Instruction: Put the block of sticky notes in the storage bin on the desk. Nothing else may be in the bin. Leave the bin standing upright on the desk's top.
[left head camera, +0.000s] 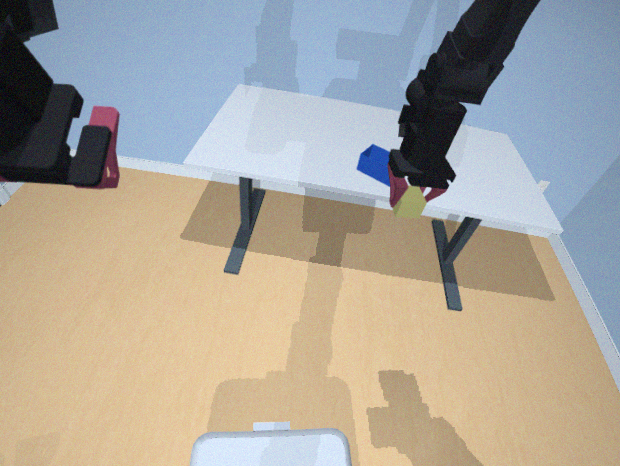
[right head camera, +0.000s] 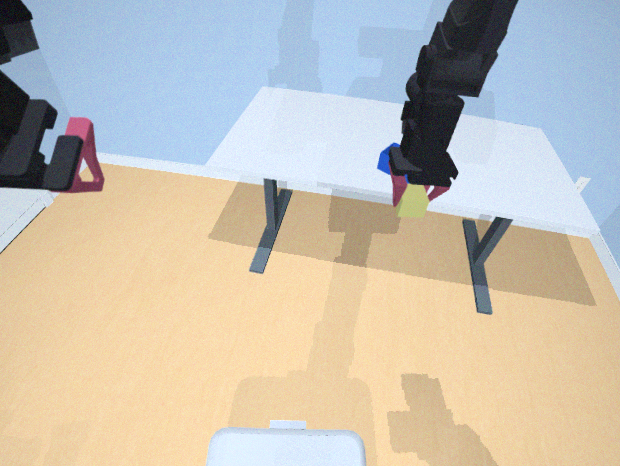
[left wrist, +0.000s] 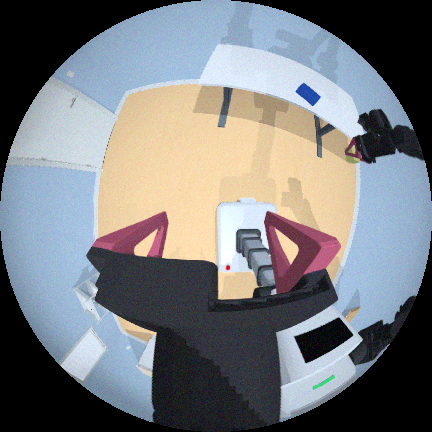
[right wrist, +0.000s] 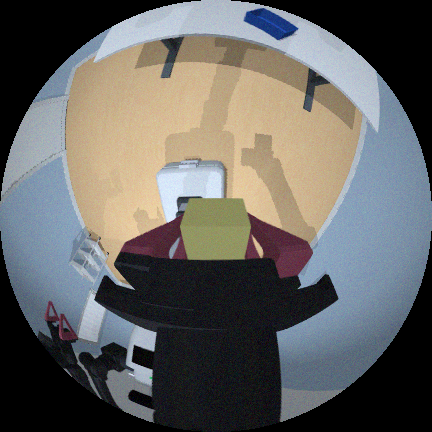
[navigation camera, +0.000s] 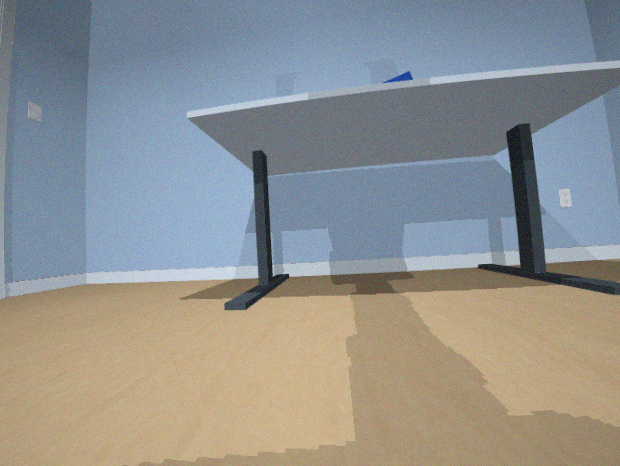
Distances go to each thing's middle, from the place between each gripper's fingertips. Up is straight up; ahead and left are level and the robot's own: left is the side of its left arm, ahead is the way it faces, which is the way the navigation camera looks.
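The blue storage bin (left head camera: 373, 161) is far below my right hand, far ahead of it and a good way to the right of it. The yellow block of sticky notes (right head camera: 414, 202) is 20 mm above my right hand.
The blue storage bin is far ahead of my left hand, far to the right of it and far below it. As for the yellow block of sticky notes, my left hand is 17 cm above it, 18 cm short of it and 45 cm to the left of it.
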